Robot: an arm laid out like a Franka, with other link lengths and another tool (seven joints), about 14 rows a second.
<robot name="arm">
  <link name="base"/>
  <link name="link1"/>
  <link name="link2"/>
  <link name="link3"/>
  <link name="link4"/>
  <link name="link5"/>
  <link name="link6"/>
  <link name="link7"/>
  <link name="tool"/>
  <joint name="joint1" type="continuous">
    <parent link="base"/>
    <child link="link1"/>
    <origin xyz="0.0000 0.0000 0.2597" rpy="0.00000 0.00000 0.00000"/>
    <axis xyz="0 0 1"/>
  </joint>
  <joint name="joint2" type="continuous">
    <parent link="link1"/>
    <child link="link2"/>
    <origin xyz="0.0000 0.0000 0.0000" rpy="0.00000 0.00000 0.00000"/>
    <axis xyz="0 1 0"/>
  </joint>
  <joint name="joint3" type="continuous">
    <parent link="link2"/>
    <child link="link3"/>
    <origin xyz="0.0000 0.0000 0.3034" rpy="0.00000 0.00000 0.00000"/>
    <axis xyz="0 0 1"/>
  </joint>
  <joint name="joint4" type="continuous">
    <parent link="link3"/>
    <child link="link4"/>
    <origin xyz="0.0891 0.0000 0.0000" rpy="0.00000 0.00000 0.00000"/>
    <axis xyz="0 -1 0"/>
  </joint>
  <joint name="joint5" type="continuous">
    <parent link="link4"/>
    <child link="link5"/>
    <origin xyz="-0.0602 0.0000 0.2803" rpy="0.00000 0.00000 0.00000"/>
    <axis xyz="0 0 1"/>
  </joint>
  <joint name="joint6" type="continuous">
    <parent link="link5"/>
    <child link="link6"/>
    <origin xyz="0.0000 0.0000 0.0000" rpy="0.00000 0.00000 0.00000"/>
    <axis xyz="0 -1 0"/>
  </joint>
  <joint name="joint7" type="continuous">
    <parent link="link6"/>
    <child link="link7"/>
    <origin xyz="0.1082 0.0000 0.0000" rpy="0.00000 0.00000 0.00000"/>
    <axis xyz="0 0 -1"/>
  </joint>
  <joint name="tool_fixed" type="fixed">
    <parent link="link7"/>
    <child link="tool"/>
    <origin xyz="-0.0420 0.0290 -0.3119" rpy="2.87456 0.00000 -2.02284"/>
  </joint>
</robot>
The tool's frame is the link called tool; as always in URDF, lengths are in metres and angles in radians. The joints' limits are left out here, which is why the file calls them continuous.
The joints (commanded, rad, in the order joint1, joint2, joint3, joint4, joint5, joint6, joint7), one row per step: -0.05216 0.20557 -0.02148 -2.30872 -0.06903 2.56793 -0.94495; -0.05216 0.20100 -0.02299 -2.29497 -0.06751 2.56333 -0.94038; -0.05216 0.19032 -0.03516 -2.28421 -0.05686 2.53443 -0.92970; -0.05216 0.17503 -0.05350 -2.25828 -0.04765 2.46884 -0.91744; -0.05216 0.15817 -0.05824 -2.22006 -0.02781 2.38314 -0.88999; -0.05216 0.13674 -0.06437 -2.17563 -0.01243 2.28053 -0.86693; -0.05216 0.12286 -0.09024 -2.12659 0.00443 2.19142 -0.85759; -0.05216 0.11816 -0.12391 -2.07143 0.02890 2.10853 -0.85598; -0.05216 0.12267 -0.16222 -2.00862 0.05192 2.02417 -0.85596; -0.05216 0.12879 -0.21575 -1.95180 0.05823 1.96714 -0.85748; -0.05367 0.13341 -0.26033 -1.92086 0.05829 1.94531 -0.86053; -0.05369 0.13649 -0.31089 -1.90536 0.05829 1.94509 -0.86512; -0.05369 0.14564 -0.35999 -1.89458 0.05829 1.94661 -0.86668; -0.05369 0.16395 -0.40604 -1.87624 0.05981 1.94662 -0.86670; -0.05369 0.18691 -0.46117 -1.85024 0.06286 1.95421 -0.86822; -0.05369 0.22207 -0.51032 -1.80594 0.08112 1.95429 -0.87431
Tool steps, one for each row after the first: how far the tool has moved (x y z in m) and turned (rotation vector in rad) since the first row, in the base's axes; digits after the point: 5 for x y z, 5 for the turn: 0.00620 -0.00084 0.00569 -0.00030 -0.01395 -0.00740; 0.00383 -0.00513 0.01127 0.00369 -0.00739 -0.03965; -0.00217 -0.01222 0.02088 0.00646 0.01598 -0.07958; -0.00793 -0.00996 0.03371 0.02045 0.04445 -0.12895; -0.01599 -0.00808 0.05028 0.03277 0.07964 -0.17086; -0.02116 -0.01472 0.06663 0.04563 0.10425 -0.21736; -0.02428 -0.02278 0.08187 0.06605 0.12486 -0.26580; -0.02708 -0.03246 0.09623 0.08653 0.14758 -0.31360; -0.02765 -0.05376 0.10963 0.09034 0.15038 -0.36576; -0.02850 -0.07426 0.11703 0.08714 0.14323 -0.40726; -0.03039 -0.09741 0.12130 0.08163 0.12810 -0.45233; -0.03508 -0.11941 0.12189 0.07442 0.12202 -0.49938; -0.03874 -0.14053 0.12124 0.06464 0.11878 -0.54518; -0.04099 -0.16754 0.12209 0.04887 0.10405 -0.59804; -0.03827 -0.19094 0.12362 0.03907 0.08713 -0.64398
